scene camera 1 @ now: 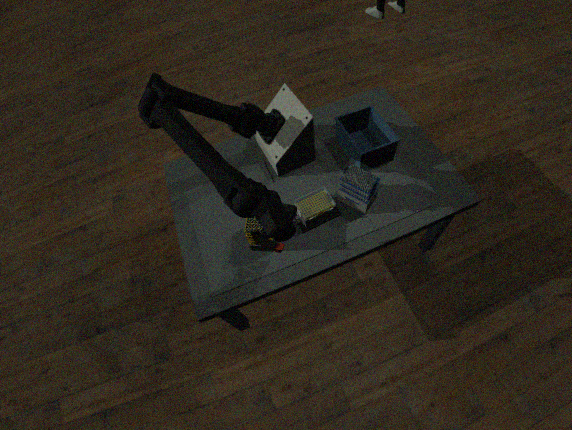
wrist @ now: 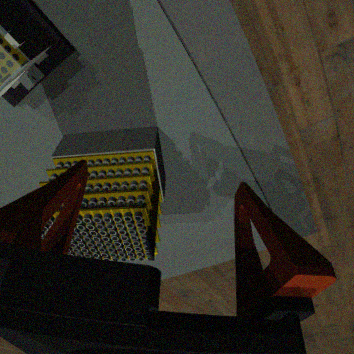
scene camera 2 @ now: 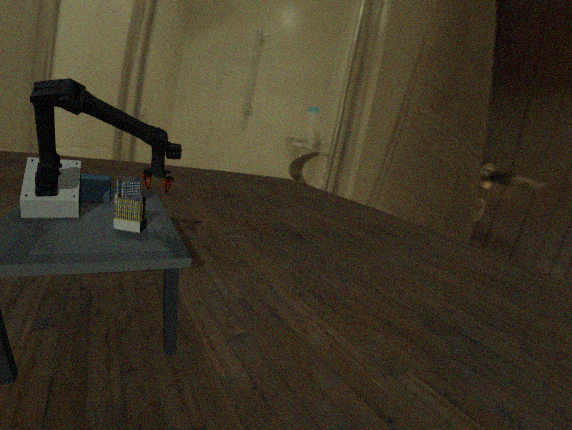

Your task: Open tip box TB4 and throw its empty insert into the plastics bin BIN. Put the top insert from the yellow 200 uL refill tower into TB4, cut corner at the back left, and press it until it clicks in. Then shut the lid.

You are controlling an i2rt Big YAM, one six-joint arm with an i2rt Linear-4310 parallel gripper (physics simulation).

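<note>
The yellow refill tower (scene camera 1: 252, 233) (scene camera 2: 128, 210) (wrist: 112, 186) stands on the table with several stacked yellow inserts, the top one full of round openings. My gripper (scene camera 2: 158, 184) (wrist: 163, 177) is open and empty, above and beside the tower. In the wrist view its left finger overlaps the tower's left part, and its right finger is over table beyond the tower's right side. A tip box with a yellow insert (scene camera 1: 316, 204) (wrist: 7, 65) stands beside the tower; its label and lid position are too dark to tell. The bin (scene camera 1: 382, 155) (scene camera 2: 101, 189) is a blue open box at the back.
A blue-layered tower (scene camera 1: 357, 187) (scene camera 2: 131, 188) stands between the tip box and the bin. The arm's white slanted base block (scene camera 1: 295, 102) (scene camera 2: 50, 208) is behind the tip box. The table (scene camera 1: 200, 280) (scene camera 2: 100, 245) has its front edge near the tower.
</note>
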